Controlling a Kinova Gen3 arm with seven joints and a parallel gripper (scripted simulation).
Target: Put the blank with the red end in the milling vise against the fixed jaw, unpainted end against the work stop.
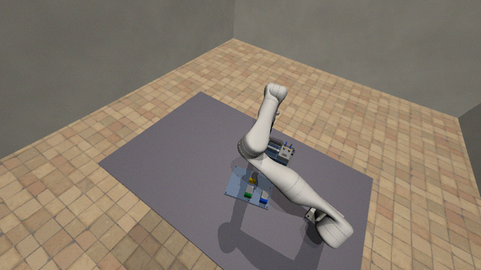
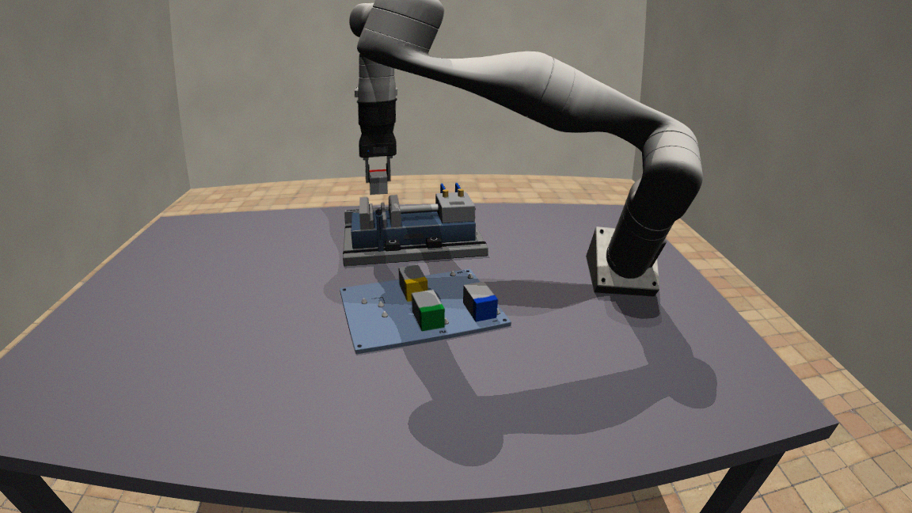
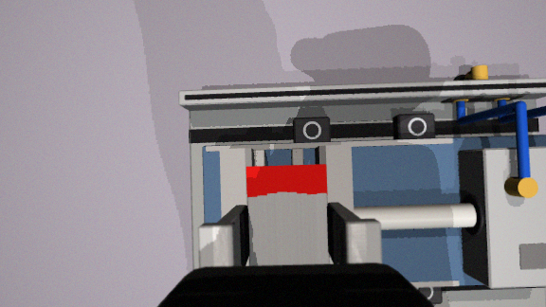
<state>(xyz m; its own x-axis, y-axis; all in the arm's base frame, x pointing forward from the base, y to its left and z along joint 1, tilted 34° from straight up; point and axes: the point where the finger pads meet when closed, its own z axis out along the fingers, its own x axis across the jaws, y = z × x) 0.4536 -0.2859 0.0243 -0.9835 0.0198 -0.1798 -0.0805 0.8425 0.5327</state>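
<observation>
Right now my hand is 80 mm above the fixed jaw, 30 mm short of it and 10 mm to the right of it. Also, from my hand: work stop 70 mm below, 50 mm to the left; then sliding jaw 80 mm below, 30 mm behind, 10 mm to the left; then red-ended blank 20 mm below.
</observation>
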